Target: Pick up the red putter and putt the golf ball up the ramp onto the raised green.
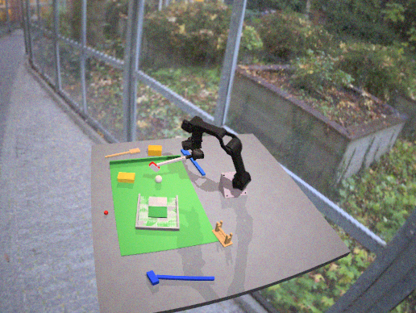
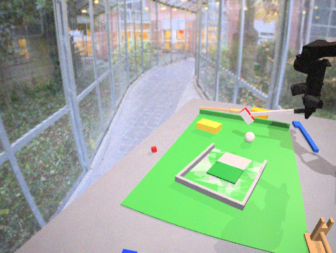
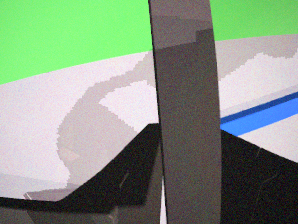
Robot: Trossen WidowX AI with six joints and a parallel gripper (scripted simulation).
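The red putter lies 12 cm ahead of my gripper tip and 1 cm below it. Also, from my gripper tip: wooden stand (47 cm to the left, 11 cm below, 5 cm behind); then white golf ball (20 cm ahead, 13 cm below); then red cube (52 cm ahead, 25 cm to the left, 14 cm below).
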